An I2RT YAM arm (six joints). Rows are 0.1 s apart.
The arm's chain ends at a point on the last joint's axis. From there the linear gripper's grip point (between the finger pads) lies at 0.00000 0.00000 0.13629 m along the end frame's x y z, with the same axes.
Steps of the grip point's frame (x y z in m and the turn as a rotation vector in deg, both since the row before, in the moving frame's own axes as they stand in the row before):
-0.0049 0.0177 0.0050 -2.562 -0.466 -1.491
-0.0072 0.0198 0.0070 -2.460 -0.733 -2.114
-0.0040 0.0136 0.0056 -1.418 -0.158 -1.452
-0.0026 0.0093 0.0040 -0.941 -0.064 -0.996
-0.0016 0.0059 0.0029 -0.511 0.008 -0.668
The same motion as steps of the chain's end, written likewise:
-0.0039 0.0116 0.0051 -2.562 -0.466 -1.491
-0.0056 0.0139 0.0071 -2.460 -0.733 -2.114
-0.0037 0.0102 0.0056 -1.418 -0.158 -1.452
-0.0025 0.0071 0.0040 -0.941 -0.064 -0.996
-0.0016 0.0047 0.0029 -0.511 0.008 -0.668

